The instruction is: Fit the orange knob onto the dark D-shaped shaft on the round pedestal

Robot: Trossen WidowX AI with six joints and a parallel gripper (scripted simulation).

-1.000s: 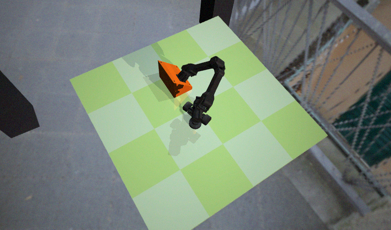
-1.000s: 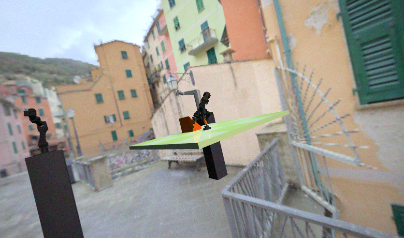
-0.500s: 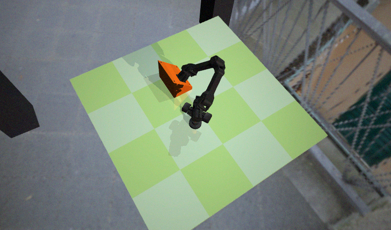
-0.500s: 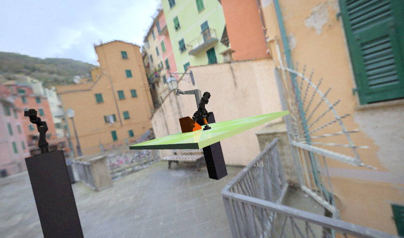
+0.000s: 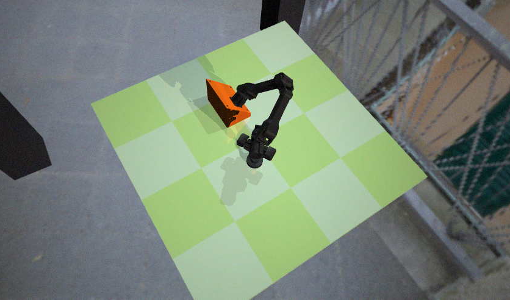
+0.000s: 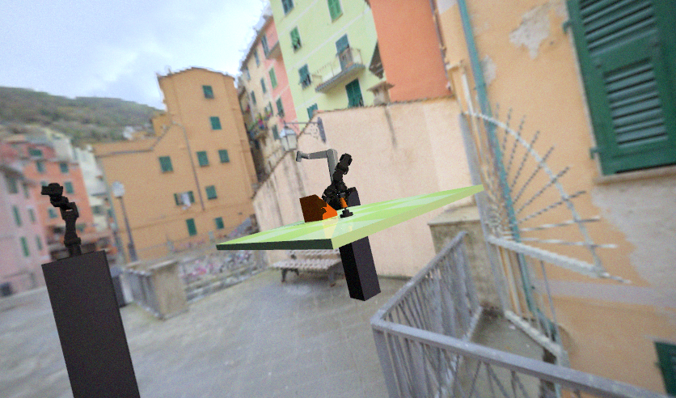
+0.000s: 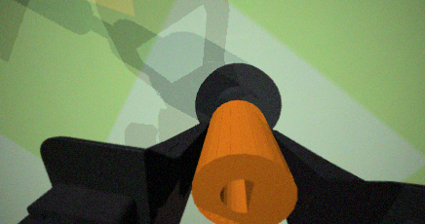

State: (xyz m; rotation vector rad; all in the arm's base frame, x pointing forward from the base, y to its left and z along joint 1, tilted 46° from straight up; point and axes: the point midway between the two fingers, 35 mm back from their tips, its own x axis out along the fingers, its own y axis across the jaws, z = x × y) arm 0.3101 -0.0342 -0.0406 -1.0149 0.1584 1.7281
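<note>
Now: gripper tip 20 mm below the orange knob. The rest, counted from my gripper tip: dark round pedestal (40 mm below).
</note>
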